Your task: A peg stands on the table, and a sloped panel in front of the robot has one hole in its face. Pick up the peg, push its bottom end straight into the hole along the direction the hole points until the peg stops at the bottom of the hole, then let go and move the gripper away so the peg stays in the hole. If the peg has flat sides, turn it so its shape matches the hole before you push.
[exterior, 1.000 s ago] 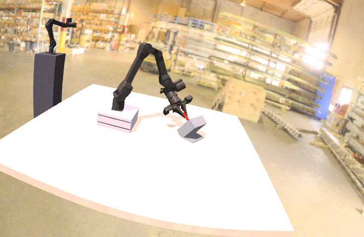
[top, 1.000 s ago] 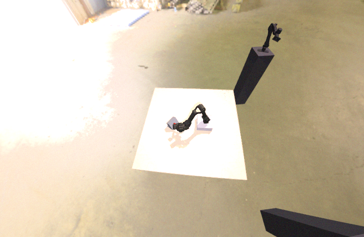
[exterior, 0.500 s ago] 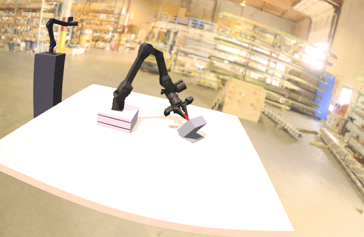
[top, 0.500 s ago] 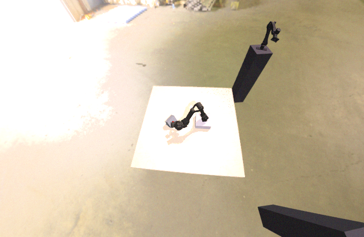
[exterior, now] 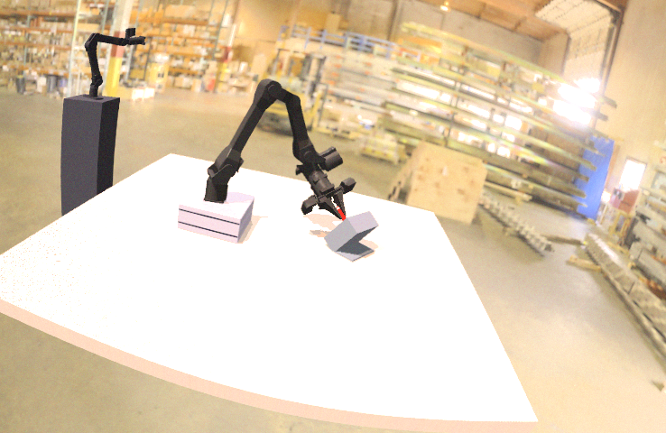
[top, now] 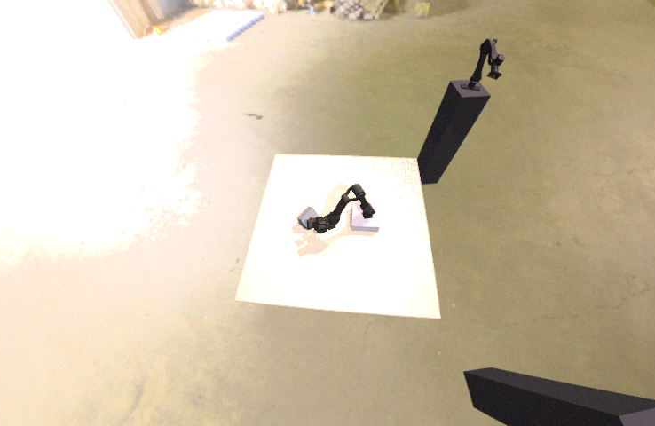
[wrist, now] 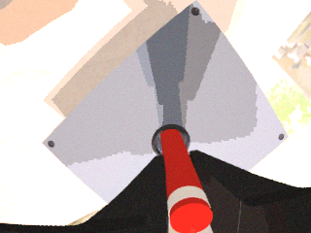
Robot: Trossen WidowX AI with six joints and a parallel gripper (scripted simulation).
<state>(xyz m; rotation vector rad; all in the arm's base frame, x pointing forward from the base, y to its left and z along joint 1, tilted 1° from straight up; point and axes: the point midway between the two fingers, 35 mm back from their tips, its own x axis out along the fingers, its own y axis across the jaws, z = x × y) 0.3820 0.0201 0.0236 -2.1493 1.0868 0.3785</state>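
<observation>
Now: gripper tip 3 cm to the left of the sloped grey panel, 3 cm short of it and 3 cm above it. From my gripper tip the other things lie so: round red peg: 1 cm to the left, 1 cm behind, 1 cm above.
</observation>
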